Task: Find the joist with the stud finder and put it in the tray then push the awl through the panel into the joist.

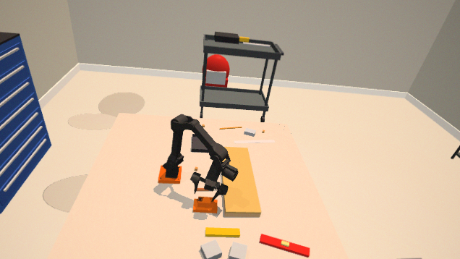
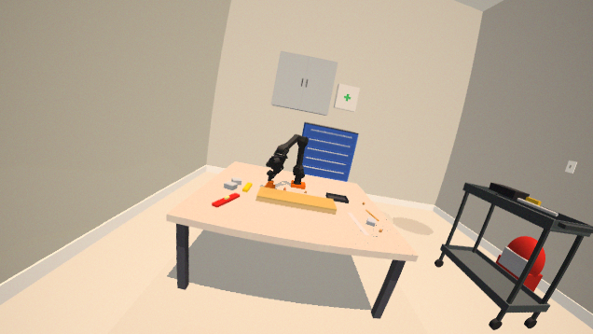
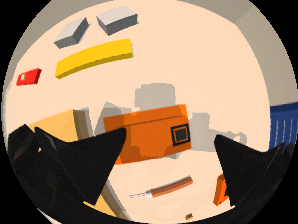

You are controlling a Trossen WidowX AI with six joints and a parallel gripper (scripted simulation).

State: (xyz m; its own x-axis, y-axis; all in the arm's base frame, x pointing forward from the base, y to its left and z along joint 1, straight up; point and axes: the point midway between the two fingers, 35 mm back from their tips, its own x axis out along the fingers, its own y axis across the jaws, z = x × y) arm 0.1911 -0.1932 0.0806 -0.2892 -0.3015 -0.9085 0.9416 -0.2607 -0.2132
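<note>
My gripper tip is now 30 mm above the stud finder. Also, from my gripper tip: red level (390 mm ahead, 200 mm to the right, 60 mm below); yellow bar (100 mm ahead, 150 mm to the right, 70 mm below); awl (30 mm ahead, 120 mm to the left, 70 mm below).
</note>
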